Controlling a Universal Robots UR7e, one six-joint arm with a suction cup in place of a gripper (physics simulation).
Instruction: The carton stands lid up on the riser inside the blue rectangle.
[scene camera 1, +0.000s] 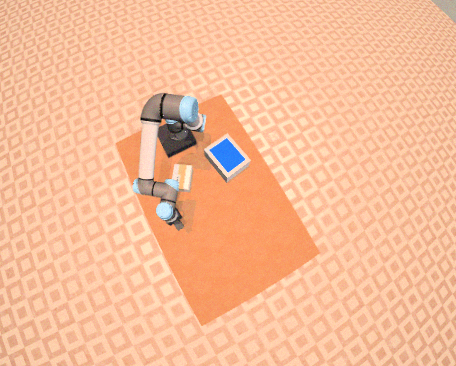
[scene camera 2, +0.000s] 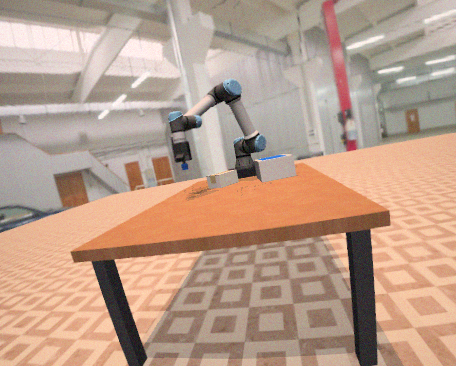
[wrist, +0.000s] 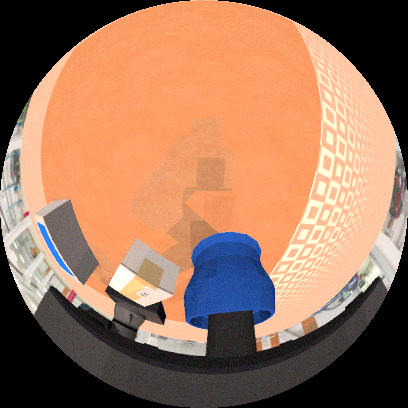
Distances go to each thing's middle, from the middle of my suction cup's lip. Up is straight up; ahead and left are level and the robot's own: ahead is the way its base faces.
I see the carton (wrist: 144, 276) 220 mm behind my suction cup, 170 mm to the left of it and 130 mm below it. From my suction cup the other things lie so: riser (scene camera 1: 228, 159) 500 mm to the left, 160 mm behind, 110 mm below.
